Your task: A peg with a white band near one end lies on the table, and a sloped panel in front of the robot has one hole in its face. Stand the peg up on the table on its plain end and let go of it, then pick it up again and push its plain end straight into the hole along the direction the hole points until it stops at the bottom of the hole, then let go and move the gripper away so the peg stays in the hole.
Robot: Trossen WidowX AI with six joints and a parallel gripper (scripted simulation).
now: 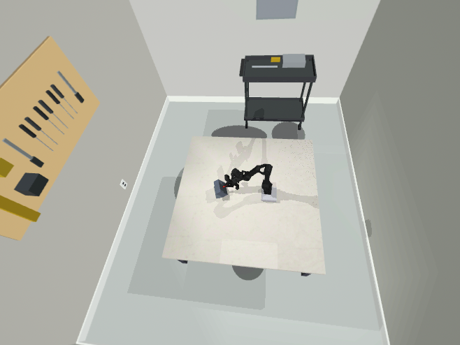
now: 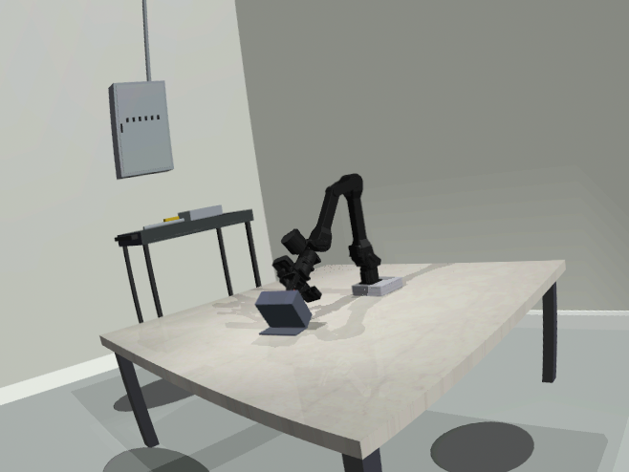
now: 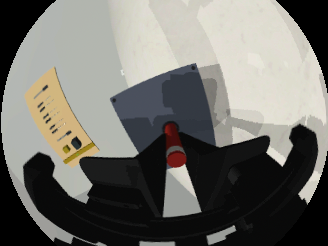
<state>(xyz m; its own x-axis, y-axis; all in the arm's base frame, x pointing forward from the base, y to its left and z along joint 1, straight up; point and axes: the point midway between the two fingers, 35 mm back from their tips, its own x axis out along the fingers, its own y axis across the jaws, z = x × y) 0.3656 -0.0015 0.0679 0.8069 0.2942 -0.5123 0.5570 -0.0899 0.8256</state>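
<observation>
My gripper tip is 10 mm to the left of the red peg, 10 mm below it and 10 mm past it. From my gripper tip the other things lie so: sloped panel (40 mm ahead, 20 mm below, 10 mm to the left).
</observation>
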